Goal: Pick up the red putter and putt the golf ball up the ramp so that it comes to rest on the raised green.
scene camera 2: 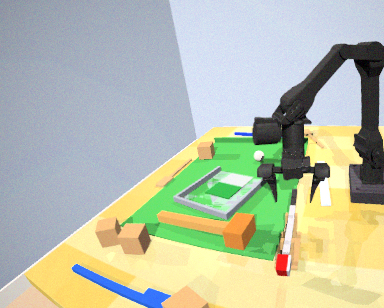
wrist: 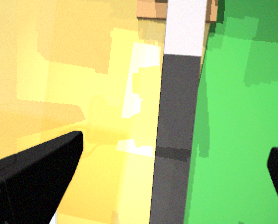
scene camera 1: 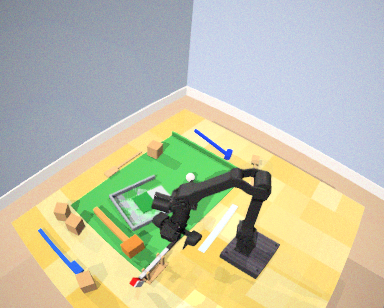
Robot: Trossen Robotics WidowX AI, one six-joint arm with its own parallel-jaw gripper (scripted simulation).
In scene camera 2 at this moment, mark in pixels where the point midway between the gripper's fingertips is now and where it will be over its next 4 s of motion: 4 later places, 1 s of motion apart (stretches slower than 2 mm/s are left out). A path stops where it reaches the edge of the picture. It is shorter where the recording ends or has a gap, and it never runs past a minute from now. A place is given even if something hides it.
The gripper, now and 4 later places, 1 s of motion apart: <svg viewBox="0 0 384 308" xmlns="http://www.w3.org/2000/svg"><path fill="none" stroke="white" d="M293 202L293 197L286 165L291 142L313 128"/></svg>
